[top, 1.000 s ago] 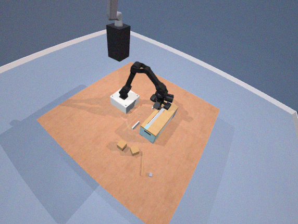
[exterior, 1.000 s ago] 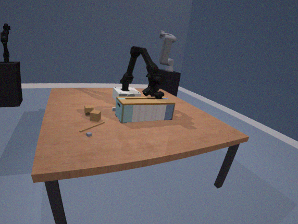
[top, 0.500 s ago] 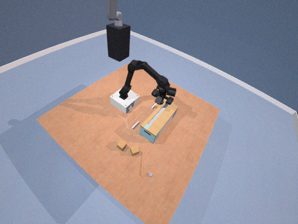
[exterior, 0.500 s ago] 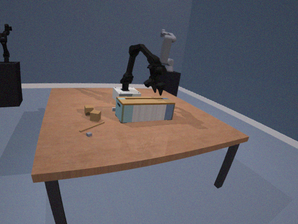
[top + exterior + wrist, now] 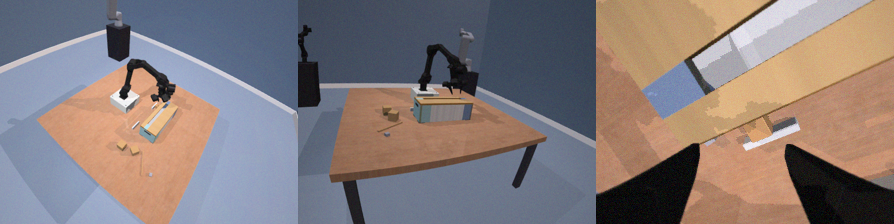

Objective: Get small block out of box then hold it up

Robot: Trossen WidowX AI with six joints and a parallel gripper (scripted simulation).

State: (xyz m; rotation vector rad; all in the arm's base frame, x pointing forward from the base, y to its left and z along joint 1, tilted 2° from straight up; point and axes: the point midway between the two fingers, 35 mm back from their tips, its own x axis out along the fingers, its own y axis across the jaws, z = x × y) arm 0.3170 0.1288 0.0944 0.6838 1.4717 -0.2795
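My gripper tip is 4 cm past the brown block, 3 cm to the right of it and 13 cm above it. Round my gripper tip: box 4 cm ahead, 14 cm to the right, 8 cm below; then thin wooden stick 15 cm ahead, 52 cm to the right, 14 cm below.
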